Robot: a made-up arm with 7 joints. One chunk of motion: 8 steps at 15 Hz.
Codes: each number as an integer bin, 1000 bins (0 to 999) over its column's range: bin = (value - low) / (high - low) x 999, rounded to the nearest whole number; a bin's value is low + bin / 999 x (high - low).
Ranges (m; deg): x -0.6..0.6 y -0.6..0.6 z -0.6..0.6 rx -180..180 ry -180..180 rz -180..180
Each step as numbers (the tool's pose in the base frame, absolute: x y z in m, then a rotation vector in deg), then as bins.
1 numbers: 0.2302 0.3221 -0.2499 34.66 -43.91 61.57
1 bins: 691 768 291 596 378 670
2 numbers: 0.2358 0.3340 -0.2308 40.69 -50.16 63.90
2 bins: 696 778 307 612 360 677
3 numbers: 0.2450 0.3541 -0.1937 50.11 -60.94 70.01
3 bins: 703 794 338 639 330 694
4 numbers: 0.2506 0.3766 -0.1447 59.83 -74.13 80.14
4 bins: 708 813 379 666 294 722
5 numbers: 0.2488 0.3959 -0.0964 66.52 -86.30 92.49
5 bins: 707 829 419 684 260 756
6 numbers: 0.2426 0.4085 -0.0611 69.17 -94.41 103.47
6 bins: 701 840 449 691 238 787
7 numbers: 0.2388 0.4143 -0.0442 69.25 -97.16 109.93
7 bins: 698 844 463 692 230 805
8 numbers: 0.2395 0.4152 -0.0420 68.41 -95.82 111.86
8 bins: 699 845 465 689 234 810
